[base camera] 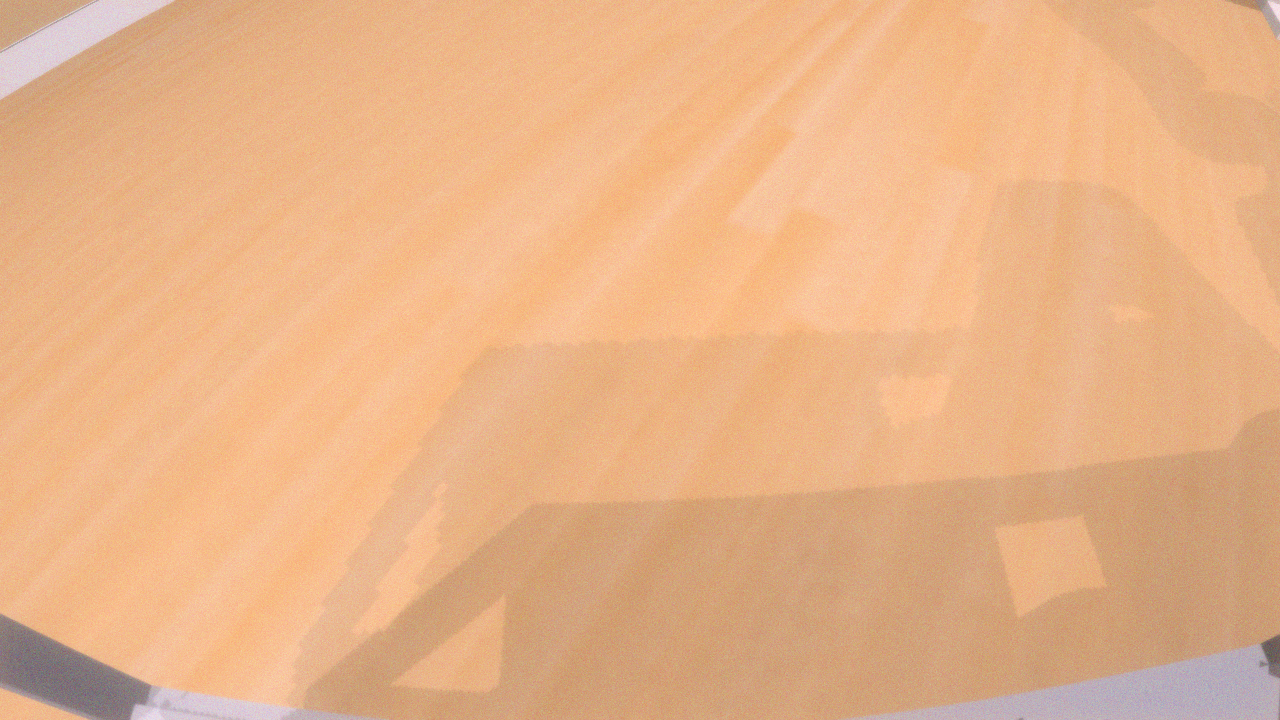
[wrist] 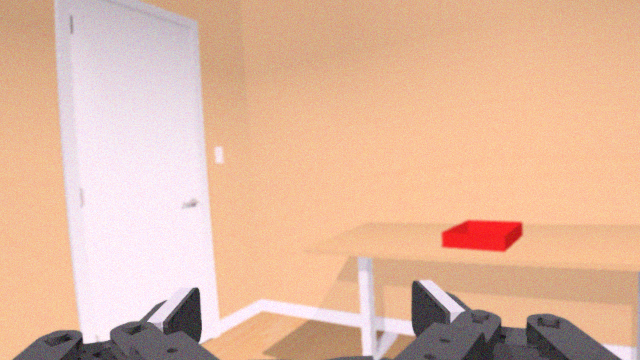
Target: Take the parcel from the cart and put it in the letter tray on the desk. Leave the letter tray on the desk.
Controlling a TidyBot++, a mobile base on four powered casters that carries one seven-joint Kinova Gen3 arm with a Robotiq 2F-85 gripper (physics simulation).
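Places are measured from the arm's base along level axes (x ahead, y left, z up), in metres.
Pixels of known places: gripper, fingertip midpoint: (wrist: 307,308).
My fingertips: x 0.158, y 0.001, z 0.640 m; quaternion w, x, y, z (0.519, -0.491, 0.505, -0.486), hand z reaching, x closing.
Observation:
Ahead of a thing's pixels: the offset from my fingertips to its top centre. "pt": to the spot under its first point. Level surfaces: height alone.
The red letter tray @(1.466 m ahead, 0.753 m right, 0.254 m down) (wrist: 481,237) stands on the wooden desk @(0.317 m down) (wrist: 575,245) at the right of the wrist view, some way off. The inside of the tray is largely hidden behind its front wall. My gripper (wrist: 307,308) is open, with its two fingers wide apart at the bottom of the wrist view and no object between them. It is well short of the desk. The parcel and the cart do not show in either view.
A white door (wrist: 140,170) with a handle is at the left of the wrist view, beside a light switch (wrist: 219,155). A white desk leg @(pt 1.826 m ahead, 0.266 m right, 0.697 m down) (wrist: 367,305) stands below the desk's left part. Shadows fall across the wooden floor @(1.037 m down) (base camera: 447,223) in the base view.

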